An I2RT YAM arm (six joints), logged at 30 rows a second.
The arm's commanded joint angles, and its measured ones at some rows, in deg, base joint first. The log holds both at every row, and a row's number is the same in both.
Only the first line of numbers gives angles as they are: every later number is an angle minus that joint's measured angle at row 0.
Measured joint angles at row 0:
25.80, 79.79, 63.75, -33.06, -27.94, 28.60
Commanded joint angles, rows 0 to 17:
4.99, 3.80, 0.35, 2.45, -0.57, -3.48
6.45, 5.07, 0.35, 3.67, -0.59, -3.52
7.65, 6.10, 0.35, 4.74, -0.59, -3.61
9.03, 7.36, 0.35, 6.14, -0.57, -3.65
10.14, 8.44, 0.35, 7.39, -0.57, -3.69
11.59, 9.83, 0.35, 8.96, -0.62, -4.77
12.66, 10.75, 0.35, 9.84, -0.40, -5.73
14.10, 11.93, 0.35, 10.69, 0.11, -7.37
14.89, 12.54, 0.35, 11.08, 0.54, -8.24
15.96, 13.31, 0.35, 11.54, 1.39, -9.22
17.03, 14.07, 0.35, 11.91, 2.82, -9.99
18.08, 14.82, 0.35, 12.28, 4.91, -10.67
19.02, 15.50, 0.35, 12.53, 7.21, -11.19
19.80, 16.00, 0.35, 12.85, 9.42, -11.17
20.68, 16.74, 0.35, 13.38, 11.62, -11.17
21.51, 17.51, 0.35, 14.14, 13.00, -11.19
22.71, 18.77, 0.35, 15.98, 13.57, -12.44
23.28, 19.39, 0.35, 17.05, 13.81, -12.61
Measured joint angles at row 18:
21.57, 17.16, -0.03, 14.56, 8.61, -9.70
